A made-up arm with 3 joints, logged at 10 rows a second.
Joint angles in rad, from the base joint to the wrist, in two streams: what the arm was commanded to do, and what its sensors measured. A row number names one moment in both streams.
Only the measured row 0 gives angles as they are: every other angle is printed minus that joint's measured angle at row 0.
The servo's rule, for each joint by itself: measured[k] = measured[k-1] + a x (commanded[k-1-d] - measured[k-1]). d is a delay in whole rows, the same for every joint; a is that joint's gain. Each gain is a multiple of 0.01, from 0.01 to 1. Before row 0 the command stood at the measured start. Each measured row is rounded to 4 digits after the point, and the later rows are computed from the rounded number. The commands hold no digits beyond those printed.
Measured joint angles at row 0:
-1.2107, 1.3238, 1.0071
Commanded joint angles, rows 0 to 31:
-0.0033, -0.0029, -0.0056
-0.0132, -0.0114, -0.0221
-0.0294, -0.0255, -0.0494
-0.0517, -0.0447, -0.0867
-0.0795, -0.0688, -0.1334
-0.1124, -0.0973, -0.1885
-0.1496, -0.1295, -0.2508
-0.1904, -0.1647, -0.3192
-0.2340, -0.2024, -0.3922
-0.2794, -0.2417, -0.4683
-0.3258, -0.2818, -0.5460
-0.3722, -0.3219, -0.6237
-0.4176, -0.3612, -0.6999
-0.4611, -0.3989, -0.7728
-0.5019, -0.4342, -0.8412
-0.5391, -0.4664, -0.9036
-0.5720, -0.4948, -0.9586
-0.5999, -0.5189, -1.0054
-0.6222, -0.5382, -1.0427
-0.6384, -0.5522, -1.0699
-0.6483, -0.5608, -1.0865
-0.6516, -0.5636, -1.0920
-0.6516, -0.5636, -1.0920
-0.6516, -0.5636, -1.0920
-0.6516, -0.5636, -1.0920
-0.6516, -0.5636, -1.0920
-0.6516, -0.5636, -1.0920
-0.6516, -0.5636, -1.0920
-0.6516, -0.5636, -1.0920
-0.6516, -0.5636, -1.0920
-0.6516, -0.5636, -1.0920
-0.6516, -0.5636, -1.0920
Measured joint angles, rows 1 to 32:
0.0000, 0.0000, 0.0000
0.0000, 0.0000, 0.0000
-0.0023, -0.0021, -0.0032
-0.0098, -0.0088, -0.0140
-0.0233, -0.0208, -0.0342
-0.0429, -0.0380, -0.0641
-0.0682, -0.0602, -0.1036
-0.0987, -0.0869, -0.1520
-0.1338, -0.1176, -0.2083
-0.1729, -0.1515, -0.2715
-0.2151, -0.1881, -0.3403
-0.2595, -0.2267, -0.4133
-0.3052, -0.2664, -0.4889
-0.3514, -0.3064, -0.5657
-0.3971, -0.3459, -0.6422
-0.4413, -0.3841, -0.7166
-0.4831, -0.4202, -0.7876
-0.5217, -0.4535, -0.8537
-0.5564, -0.4832, -0.9135
-0.5864, -0.5089, -0.9659
-0.6111, -0.5300, -1.0097
-0.6299, -0.5460, -1.0440
-0.6426, -0.5567, -1.0682
-0.6488, -0.5617, -1.0818
-0.6507, -0.5631, -1.0876
-0.6513, -0.5635, -1.0901
-0.6515, -0.5636, -1.0912
-0.6516, -0.5636, -1.0917
-0.6516, -0.5636, -1.0919
-0.6516, -0.5636, -1.0920
-0.6516, -0.5636, -1.0920
-0.6516, -0.5636, -1.0920
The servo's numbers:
d 2
a 0.69 0.72 0.57

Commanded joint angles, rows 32 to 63:
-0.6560, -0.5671, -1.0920
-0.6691, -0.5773, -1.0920
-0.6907, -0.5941, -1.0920
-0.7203, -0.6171, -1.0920
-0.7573, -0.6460, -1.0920
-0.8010, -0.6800, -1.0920
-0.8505, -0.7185, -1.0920
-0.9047, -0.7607, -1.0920
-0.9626, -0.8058, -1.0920
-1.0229, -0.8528, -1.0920
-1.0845, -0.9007, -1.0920
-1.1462, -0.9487, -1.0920
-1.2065, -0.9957, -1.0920
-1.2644, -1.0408, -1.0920
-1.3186, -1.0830, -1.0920
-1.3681, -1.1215, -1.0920
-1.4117, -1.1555, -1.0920
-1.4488, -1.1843, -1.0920
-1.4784, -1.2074, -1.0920
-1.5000, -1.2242, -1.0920
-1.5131, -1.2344, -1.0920
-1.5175, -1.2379, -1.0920
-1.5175, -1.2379, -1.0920
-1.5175, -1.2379, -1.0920
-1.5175, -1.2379, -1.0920
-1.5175, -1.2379, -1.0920
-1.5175, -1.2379, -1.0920
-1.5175, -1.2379, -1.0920
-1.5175, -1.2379, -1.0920
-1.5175, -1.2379, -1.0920
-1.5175, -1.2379, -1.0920
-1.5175, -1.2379, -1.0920
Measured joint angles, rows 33 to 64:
-0.6516, -0.5636, -1.0920
-0.6516, -0.5636, -1.0920
-0.6546, -0.5661, -1.0920
-0.6646, -0.5742, -1.0920
-0.6826, -0.5885, -1.0920
-0.7086, -0.6091, -1.0920
-0.7422, -0.6357, -1.0920
-0.7828, -0.6676, -1.0920
-0.8295, -0.7042, -1.0920
-0.8814, -0.7449, -1.0920
-0.9374, -0.7887, -1.0920
-0.9964, -0.8349, -1.0920
-1.0572, -0.8823, -1.0920
-1.1186, -0.9301, -1.0920
-1.1793, -0.9773, -1.0920
-1.2380, -1.0230, -1.0920
-1.2936, -1.0662, -1.0920
-1.3450, -1.1060, -1.0920
-1.3910, -1.1416, -1.0920
-1.4309, -1.1723, -1.0920
-1.4637, -1.1976, -1.0920
-1.4887, -1.2168, -1.0920
-1.5055, -1.2295, -1.0920
-1.5138, -1.2355, -1.0920
-1.5164, -1.2372, -1.0920
-1.5172, -1.2377, -1.0920
-1.5174, -1.2378, -1.0920
-1.5175, -1.2379, -1.0920
-1.5175, -1.2379, -1.0920
-1.5175, -1.2379, -1.0920
-1.5175, -1.2379, -1.0920
-1.5175, -1.2379, -1.0920

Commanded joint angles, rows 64 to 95:
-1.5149, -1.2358, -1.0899
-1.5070, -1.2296, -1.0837
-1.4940, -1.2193, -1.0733
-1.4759, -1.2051, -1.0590
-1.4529, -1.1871, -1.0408
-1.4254, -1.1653, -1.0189
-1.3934, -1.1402, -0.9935
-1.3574, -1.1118, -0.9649
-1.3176, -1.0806, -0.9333
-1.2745, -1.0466, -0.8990
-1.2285, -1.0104, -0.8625
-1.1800, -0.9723, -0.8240
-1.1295, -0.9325, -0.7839
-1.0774, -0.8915, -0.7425
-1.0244, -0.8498, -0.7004
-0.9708, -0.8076, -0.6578
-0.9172, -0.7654, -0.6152
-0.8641, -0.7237, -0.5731
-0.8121, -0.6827, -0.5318
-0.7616, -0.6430, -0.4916
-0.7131, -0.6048, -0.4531
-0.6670, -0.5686, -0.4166
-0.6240, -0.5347, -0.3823
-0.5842, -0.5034, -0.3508
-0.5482, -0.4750, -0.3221
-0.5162, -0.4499, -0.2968
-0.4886, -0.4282, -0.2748
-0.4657, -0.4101, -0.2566
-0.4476, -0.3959, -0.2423
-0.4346, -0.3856, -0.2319
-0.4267, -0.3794, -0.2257
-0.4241, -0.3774, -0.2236
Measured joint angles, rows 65 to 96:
-1.5175, -1.2379, -1.0920
-1.5175, -1.2379, -1.0920
-1.5157, -1.2364, -1.0908
-1.5097, -1.2315, -1.0868
-1.4989, -1.2227, -1.0791
-1.4830, -1.2100, -1.0676
-1.4622, -1.1935, -1.0523
-1.4368, -1.1732, -1.0333
-1.4069, -1.1494, -1.0106
-1.3727, -1.1223, -0.9846
-1.3347, -1.0923, -0.9554
-1.2932, -1.0594, -0.9233
-1.2486, -1.0241, -0.8886
-1.2013, -0.9868, -0.8518
-1.1518, -0.9477, -0.8131
-1.1005, -0.9072, -0.7729
-1.0480, -0.8659, -0.7316
-0.9947, -0.8239, -0.6895
-0.9412, -0.7818, -0.6471
-0.8880, -0.7400, -0.6049
-0.8356, -0.6987, -0.5632
-0.7845, -0.6586, -0.5224
-0.7352, -0.6199, -0.4829
-0.6881, -0.5830, -0.4451
-0.6439, -0.5482, -0.4093
-0.6027, -0.5159, -0.3760
-0.5651, -0.4865, -0.3453
-0.5314, -0.4601, -0.3177
-0.5019, -0.4371, -0.2932
-0.4769, -0.4177, -0.2723
-0.4567, -0.4020, -0.2552
-0.4415, -0.3902, -0.2419

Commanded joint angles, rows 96 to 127:
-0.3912, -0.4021, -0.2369
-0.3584, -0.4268, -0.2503
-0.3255, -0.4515, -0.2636
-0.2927, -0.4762, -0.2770
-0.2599, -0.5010, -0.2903
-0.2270, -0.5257, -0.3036
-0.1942, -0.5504, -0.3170
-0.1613, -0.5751, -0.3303
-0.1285, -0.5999, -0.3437
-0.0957, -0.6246, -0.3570
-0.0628, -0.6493, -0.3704
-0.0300, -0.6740, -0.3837
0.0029, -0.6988, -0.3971
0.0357, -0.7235, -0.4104
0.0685, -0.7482, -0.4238
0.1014, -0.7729, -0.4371
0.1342, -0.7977, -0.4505
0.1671, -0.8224, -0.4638
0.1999, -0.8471, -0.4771
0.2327, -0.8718, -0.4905
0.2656, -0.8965, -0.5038
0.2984, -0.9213, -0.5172
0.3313, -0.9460, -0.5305
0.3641, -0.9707, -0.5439
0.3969, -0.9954, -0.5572
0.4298, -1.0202, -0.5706
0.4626, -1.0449, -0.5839
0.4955, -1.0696, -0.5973
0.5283, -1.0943, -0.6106
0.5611, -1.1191, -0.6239
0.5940, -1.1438, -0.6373
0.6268, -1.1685, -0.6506
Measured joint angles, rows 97 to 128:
-0.4313, -0.3824, -0.2327
-0.4263, -0.3788, -0.2275
-0.4021, -0.3956, -0.2329
-0.3719, -0.4181, -0.2428
-0.3399, -0.4421, -0.2547
-0.3073, -0.4667, -0.2674
-0.2746, -0.4914, -0.2805
-0.2418, -0.5161, -0.2937
-0.2090, -0.5408, -0.3070
-0.1761, -0.5655, -0.3203
-0.1433, -0.5903, -0.3336
-0.1105, -0.6150, -0.3469
-0.0776, -0.6397, -0.3603
-0.0448, -0.6644, -0.3736
-0.0119, -0.6892, -0.3870
0.0209, -0.7139, -0.4003
0.0537, -0.7386, -0.4137
0.0866, -0.7633, -0.4270
0.1194, -0.7881, -0.4404
0.1523, -0.8128, -0.4537
0.1851, -0.8375, -0.4670
0.2179, -0.8622, -0.4804
0.2508, -0.8869, -0.4937
0.2836, -0.9117, -0.5071
0.3165, -0.9364, -0.5204
0.3493, -0.9611, -0.5338
0.3821, -0.9858, -0.5471
0.4150, -1.0106, -0.5605
0.4478, -1.0353, -0.5738
0.4807, -1.0600, -0.5872
0.5135, -1.0847, -0.6005
0.5463, -1.1095, -0.6138

